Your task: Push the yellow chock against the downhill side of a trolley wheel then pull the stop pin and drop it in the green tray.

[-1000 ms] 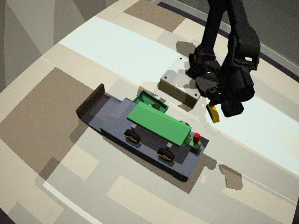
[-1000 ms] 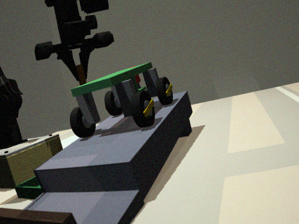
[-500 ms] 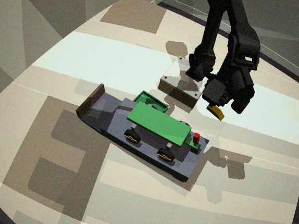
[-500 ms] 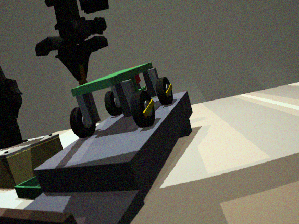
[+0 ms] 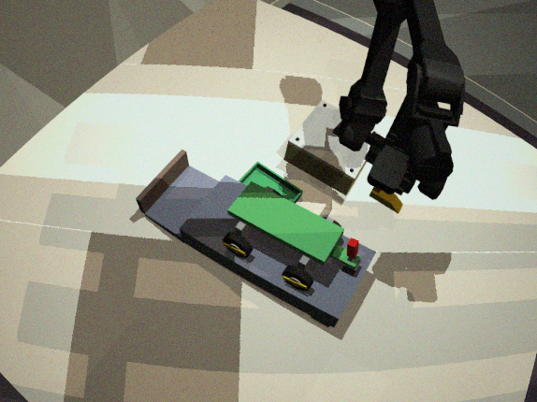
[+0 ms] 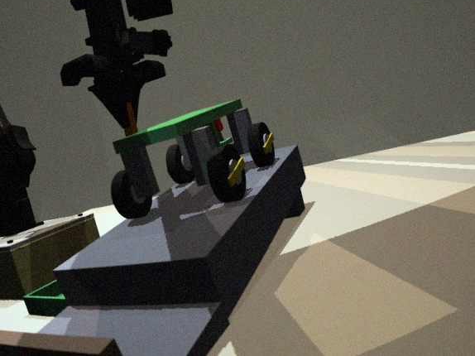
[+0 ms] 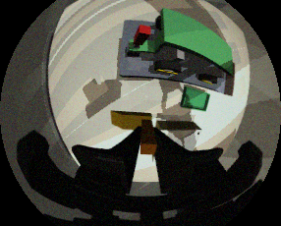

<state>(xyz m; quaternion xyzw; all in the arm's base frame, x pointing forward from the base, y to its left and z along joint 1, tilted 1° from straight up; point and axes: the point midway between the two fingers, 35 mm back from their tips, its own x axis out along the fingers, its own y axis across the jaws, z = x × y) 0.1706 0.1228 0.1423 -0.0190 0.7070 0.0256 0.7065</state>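
The trolley is 15 cm ahead of my gripper tip, 9 cm to the right of it and 6 cm below it. The rest, counted from my gripper tip: yellow chock (2 cm to the left, 1 cm below); then red-headed stop pin (13 cm ahead, 3 cm to the left, 4 cm below); then ramp (16 cm ahead, 9 cm to the right, 13 cm below).
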